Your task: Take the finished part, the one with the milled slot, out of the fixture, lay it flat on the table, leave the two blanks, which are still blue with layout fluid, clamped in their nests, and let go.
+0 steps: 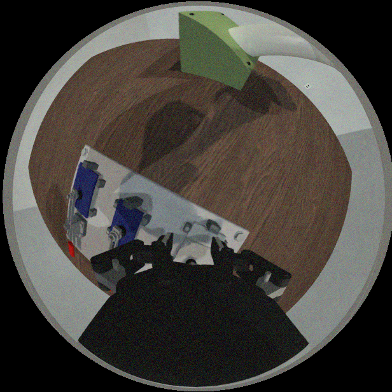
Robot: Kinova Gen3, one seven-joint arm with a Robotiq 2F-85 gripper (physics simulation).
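The pale fixture plate [162, 202] lies on the table at lower left. One blue blank [86, 192] sits in the far-left nest with its toggle clamp over it. The second blue blank [128, 220] sits in the middle nest, also under its clamp; its lower end is hidden by the gripper. My gripper [191, 241] is partly open over the right-hand nest, with nothing held. A pale surface shows between its fingertips, among the grey locating posts; I cannot clearly tell the finished part or its slot from the plate. The gripper body hides most of that nest's clamp.
The brown wooden table [280, 175] extends beyond the plate. A green wedge-shaped block [212, 52] stands at the far edge, with the white robot arm [275, 41] beside it. A red clamp handle tip [71, 249] sticks out past the plate's left end. Dark shadows cross the table.
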